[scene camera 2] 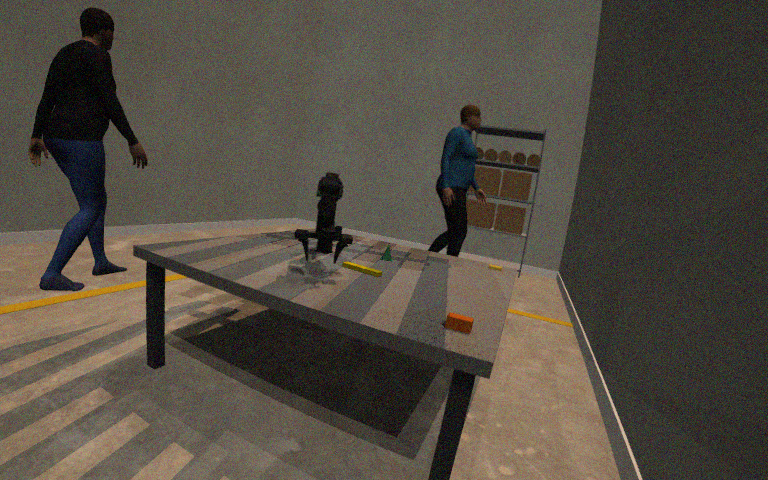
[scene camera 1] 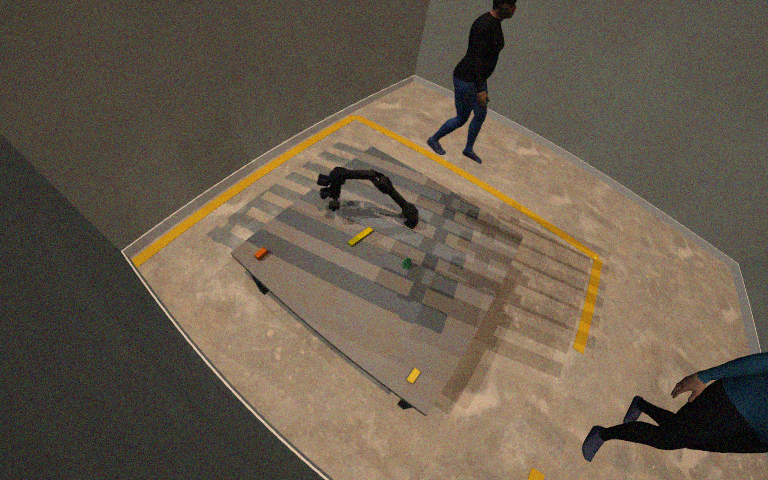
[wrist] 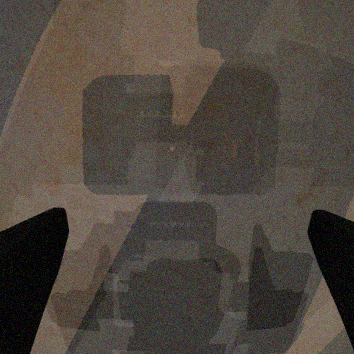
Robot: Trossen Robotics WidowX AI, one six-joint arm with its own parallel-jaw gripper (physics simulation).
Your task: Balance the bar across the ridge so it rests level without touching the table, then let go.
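Places are measured from the arm's base along level axes (x left, y up, z ahead), in centimetres.
Where they show: gripper, fingertip midpoint: [scene camera 2: 320,262] [wrist: 192,223]; arm's base at its link origin: [scene camera 2: 323,251] [scene camera 1: 410,223].
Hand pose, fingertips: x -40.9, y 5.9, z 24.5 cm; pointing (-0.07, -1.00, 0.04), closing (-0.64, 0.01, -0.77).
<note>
Things, the pixels of their top centre, and the offset from my fingertips. Level surfaces: height alone.
- yellow bar at its top centre: [scene camera 2: 362,266] [scene camera 1: 360,235] dy -4.3, dx +24.3, dz +4.0 cm
- table at its surface level: dy -5.9 cm
- small green ridge at its top centre: [scene camera 2: 388,246] [scene camera 1: 408,259] dy +0.3, dx +55.1, dz +1.8 cm
- orange block at its top centre: [scene camera 2: 460,317] [scene camera 1: 260,252] dy -2.7, dx -9.1, dz +49.5 cm
- yellow block at its top centre: [scene camera 1: 413,375] [scene camera 2: 495,266] dy -4.3, dx +90.9, dz +49.5 cm
A yellow bar [scene camera 1: 360,236] [scene camera 2: 362,268] lies flat on the table [scene camera 1: 339,316] [scene camera 2: 481,288]. A small green ridge [scene camera 1: 406,263] [scene camera 2: 387,253] stands on the table apart from the bar, with its peak upward. My gripper [scene camera 1: 333,202] [scene camera 2: 321,262] [wrist: 192,223] is open and empty. It points down low over the table, to the left of the bar in both scene views. In the wrist view, tabletop with overlapping dark shadows or reflections shows between the fingers; the bar and the ridge do not show there.
An orange block [scene camera 1: 261,254] [scene camera 2: 459,322] lies near a table corner. A yellow block [scene camera 1: 413,375] [scene camera 2: 495,267] lies toward the far end in the second scene view. Two people stand on the floor around the table. A shelf rack [scene camera 2: 509,133] stands by the wall.
</note>
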